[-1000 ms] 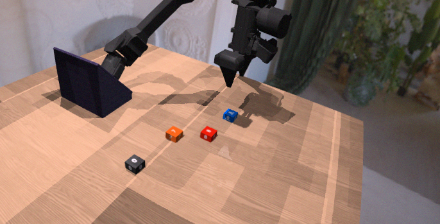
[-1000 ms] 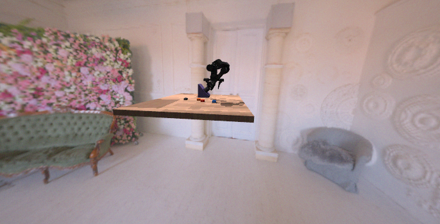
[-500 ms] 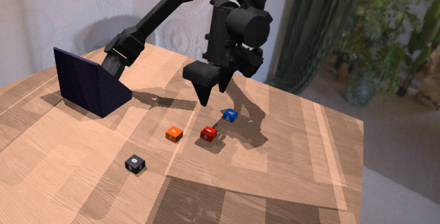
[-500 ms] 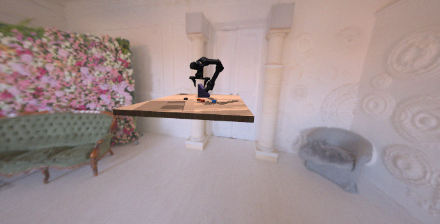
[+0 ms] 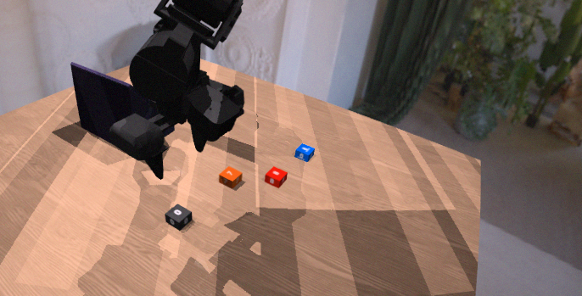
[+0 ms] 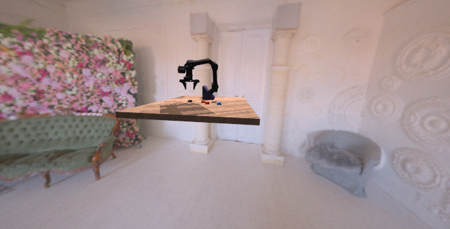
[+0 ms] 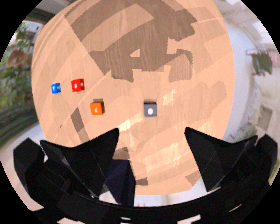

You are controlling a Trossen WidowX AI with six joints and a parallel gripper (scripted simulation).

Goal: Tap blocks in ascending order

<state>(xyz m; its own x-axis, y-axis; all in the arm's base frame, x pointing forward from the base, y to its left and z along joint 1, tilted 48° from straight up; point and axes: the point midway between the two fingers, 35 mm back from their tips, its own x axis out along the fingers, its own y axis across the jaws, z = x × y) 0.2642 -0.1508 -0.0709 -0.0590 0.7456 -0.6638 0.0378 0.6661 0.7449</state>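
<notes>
The black block is 10 mm behind my gripper tip and 110 mm below it. The rest, counted from my gripper tip: blue block 80 mm ahead, 310 mm to the left, 110 mm below; then orange block 140 mm to the left, 110 mm below; then red block 70 mm ahead, 190 mm to the left, 110 mm below.
</notes>
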